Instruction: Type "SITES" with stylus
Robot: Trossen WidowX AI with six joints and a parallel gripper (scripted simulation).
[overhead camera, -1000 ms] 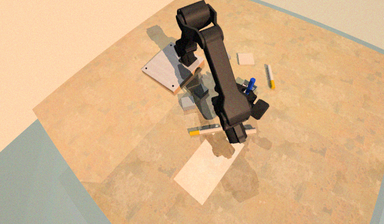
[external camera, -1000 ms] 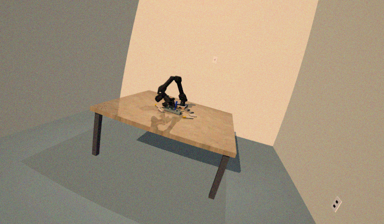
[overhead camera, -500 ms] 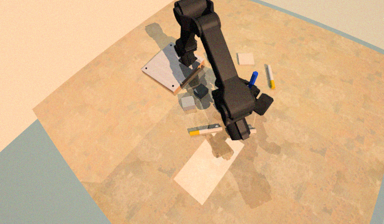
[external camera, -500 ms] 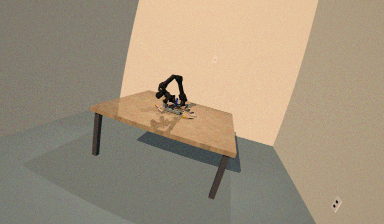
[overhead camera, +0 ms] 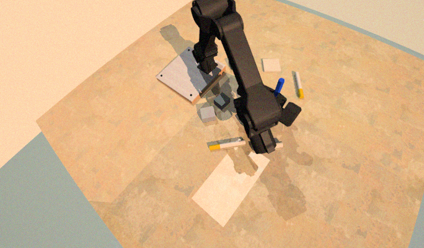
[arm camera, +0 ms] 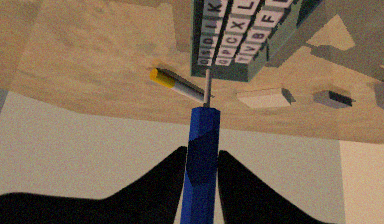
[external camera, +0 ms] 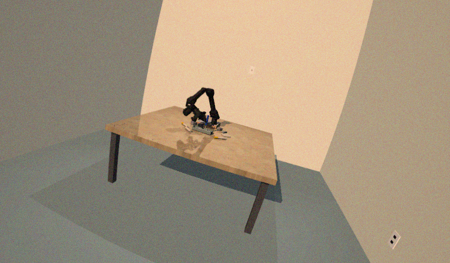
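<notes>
The pale stick is 80 mm ahead of my gripper tip, 130 mm to the right of it and 90 mm below it. From my gripper tip the other things lie so: pale pad (120 mm behind, 180 mm to the left, 100 mm below); then blue stylus (10 mm below).
</notes>
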